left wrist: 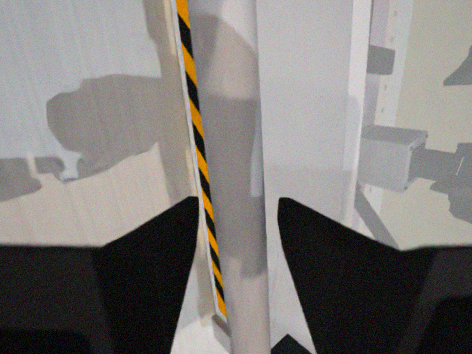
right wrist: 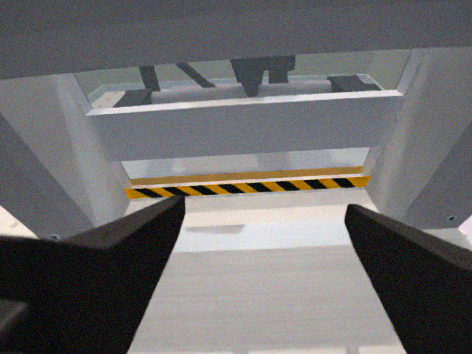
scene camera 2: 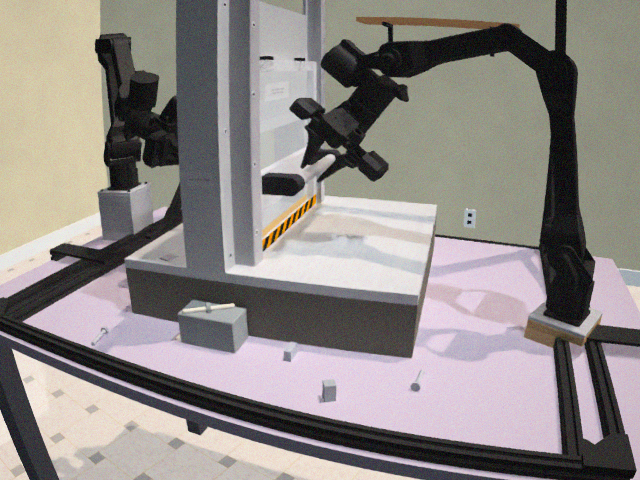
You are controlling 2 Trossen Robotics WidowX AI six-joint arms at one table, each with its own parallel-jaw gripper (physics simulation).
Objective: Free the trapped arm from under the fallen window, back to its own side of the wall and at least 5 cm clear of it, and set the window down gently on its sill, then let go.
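Places are measured from the left arm's base along level axes (x down, y right, z back), in centimetres.
Pixels of known places: left gripper, fingertip midpoint: (left wrist: 238, 207) (right wrist: 253, 100); right gripper, fingertip midpoint: (left wrist: 442, 138) (right wrist: 264, 207); left arm's base at its link origin: (scene camera 2: 567, 313); right arm's base at its link origin: (scene camera 2: 124, 187).
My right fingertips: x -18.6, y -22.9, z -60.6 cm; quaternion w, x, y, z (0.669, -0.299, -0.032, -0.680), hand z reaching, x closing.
Note:
For each thing: its middle in the pictures, then the offset to it from my right fingertips. "pt": a spot on its surface instead.
- window at a spot on its surface: (left wrist: 305, 100) pt dx +2.3, dy +3.7, dz +15.0 cm
- pale round handle bar at the middle of its body: (left wrist: 242, 249) (right wrist: 240, 94) (scene camera 2: 315, 169) dx +1.9, dy +10.6, dz +16.1 cm
The window (scene camera 2: 281, 142) (left wrist: 305, 100) (right wrist: 245, 130) is down in the grey wall frame (scene camera 2: 201, 155), its black-and-yellow striped lower edge (scene camera 2: 289, 223) (left wrist: 201, 160) (right wrist: 257, 187) at the sill. A pale round handle bar (scene camera 2: 324, 163) (left wrist: 242, 150) with dark end blocks runs across the window. My left gripper (scene camera 2: 312, 172) (left wrist: 238, 207) is partly open around the bar, with a gap beside each fingertip. My right gripper (right wrist: 264, 207) is wide open and empty, on the picture's left side of the wall in scene camera 2, where the post hides its fingers. No arm shows under the window.
The frame stands on a thick block with a pale top (scene camera 2: 372, 268). In front lie a grey box (scene camera 2: 214, 328) with a pale stick on it, two small grey blocks (scene camera 2: 329, 390) (scene camera 2: 290, 351) and two bolts (scene camera 2: 416, 383) (scene camera 2: 100, 335). Black rails (scene camera 2: 258, 413) edge the table.

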